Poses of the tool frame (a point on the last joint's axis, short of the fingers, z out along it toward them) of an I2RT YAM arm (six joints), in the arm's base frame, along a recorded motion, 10 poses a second.
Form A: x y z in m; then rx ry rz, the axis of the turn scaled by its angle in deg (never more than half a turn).
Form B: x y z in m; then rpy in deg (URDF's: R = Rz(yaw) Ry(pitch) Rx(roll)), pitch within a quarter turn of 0, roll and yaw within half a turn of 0. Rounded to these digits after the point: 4 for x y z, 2 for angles.
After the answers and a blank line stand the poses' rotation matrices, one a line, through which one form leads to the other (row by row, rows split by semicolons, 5 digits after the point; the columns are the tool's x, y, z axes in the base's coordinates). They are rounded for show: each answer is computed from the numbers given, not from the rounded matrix.
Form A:
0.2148 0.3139 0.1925 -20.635 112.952 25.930
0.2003 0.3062 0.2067 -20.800 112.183 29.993
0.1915 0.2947 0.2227 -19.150 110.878 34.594
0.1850 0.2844 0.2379 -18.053 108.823 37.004
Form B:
0.2148 0.3139 0.1925 158.59 64.97 -173.02
0.2003 0.3062 0.2067 151.94 64.92 -177.06
0.1915 0.2947 0.2227 142.32 64.67 175.22
0.1850 0.2844 0.2379 135.72 65.42 169.55

-0.42002 -0.44145 0.79291; -0.05142 0.88389 0.46486; -0.90606 0.15448 -0.39395
-0.42336 -0.47084 0.77400; -0.02176 0.85938 0.51088; -0.90570 0.19944 -0.37408
-0.42634 -0.48465 0.76378; 0.03566 0.83470 0.54955; -0.90386 0.26153 -0.33858
-0.40912 -0.49452 0.76686; 0.07545 0.81920 0.56853; -0.90936 0.29046 -0.29783

